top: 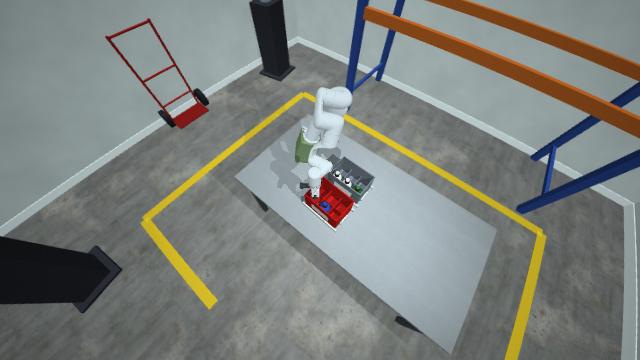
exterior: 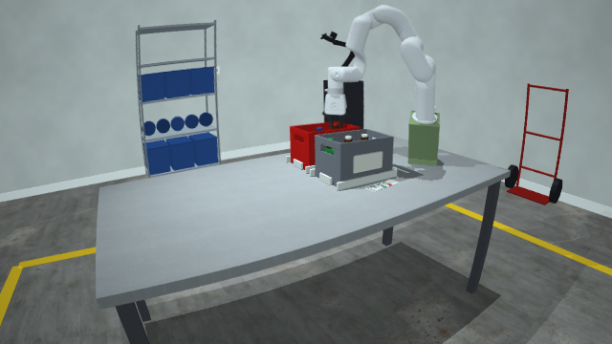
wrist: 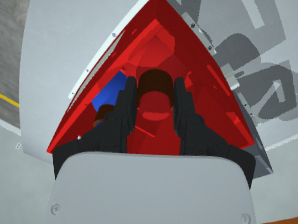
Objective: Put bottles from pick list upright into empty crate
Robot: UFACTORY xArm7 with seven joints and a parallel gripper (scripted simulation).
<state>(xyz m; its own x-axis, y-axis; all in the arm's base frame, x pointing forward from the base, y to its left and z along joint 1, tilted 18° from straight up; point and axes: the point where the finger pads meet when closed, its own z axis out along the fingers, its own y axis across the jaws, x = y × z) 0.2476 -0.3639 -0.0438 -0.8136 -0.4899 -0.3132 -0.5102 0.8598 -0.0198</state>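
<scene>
Now: hand 7 cm above the red bottle. From my hand the other things lie so: red crate: 10 cm ahead, 9 cm below, 2 cm to the left; then blue-capped bottle: 9 cm ahead, 8 cm below, 2 cm to the right; then white-label bottle: 23 cm to the left, 8 cm below, 5 cm ahead.
</scene>
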